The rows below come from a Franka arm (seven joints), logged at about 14 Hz.
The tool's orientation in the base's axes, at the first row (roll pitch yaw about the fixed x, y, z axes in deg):
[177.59 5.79 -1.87]
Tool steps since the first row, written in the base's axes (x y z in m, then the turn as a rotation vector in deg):
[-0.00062 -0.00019 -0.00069 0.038 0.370 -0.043]
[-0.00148 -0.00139 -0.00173 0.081 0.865 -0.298]
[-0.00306 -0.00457 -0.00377 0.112 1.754 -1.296]
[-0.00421 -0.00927 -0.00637 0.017 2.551 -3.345]
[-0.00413 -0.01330 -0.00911 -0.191 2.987 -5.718]
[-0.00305 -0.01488 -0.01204 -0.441 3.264 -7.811]
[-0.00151 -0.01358 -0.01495 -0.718 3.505 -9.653]
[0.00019 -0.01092 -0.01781 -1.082 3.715 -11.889]
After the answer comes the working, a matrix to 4 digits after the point.
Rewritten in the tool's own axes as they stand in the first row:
[-0.00054 0.00018 0.00076 0.030 -0.372 0.025]
[-0.00125 0.00136 0.00192 0.083 -0.879 0.254]
[-0.00251 0.00449 0.00424 0.185 -1.809 1.209]
[-0.00324 0.00911 0.00712 0.272 -2.688 3.224]
[-0.00276 0.01302 0.00999 0.290 -3.217 5.588]
[-0.00134 0.01444 0.01286 0.244 -3.574 7.683]
[0.00045 0.01298 0.01554 0.146 -3.884 9.533]
[0.00234 0.01016 0.01811 0.003 -4.177 11.784]

The tool's axes in the first row as the columns of a matrix, in the base's axes (rounded; the answer above uses it unrounded):
[0.9944 -0.0284 -0.1021]
[-0.0325 -0.9987 -0.0387]
[-0.1009 0.0418 -0.9940]

